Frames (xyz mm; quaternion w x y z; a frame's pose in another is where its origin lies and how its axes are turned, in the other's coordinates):
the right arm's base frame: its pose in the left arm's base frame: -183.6 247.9 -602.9 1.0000 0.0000 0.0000 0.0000
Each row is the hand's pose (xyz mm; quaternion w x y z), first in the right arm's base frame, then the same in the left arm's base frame.
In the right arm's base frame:
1: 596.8 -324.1 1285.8 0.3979 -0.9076 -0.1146 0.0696
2: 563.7 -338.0 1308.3 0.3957 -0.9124 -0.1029 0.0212
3: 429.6 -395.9 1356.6 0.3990 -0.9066 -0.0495 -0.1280
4: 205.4 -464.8 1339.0 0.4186 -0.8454 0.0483 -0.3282
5: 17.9 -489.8 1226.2 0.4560 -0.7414 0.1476 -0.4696
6: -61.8 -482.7 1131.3 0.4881 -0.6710 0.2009 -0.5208
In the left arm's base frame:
1: 413.2 -76.2 682.9 0.3979 -0.9076 -0.1146 0.0696
2: 380.1 -90.1 705.4 0.3957 -0.9124 -0.1029 0.0212
3: 246.0 -148.0 753.7 0.3990 -0.9066 -0.0495 -0.1280
4: 21.8 -216.9 736.1 0.4186 -0.8454 0.0483 -0.3282
5: -165.7 -241.9 623.3 0.4560 -0.7414 0.1476 -0.4696
6: -245.4 -234.8 528.4 0.4881 -0.6710 0.2009 -0.5208

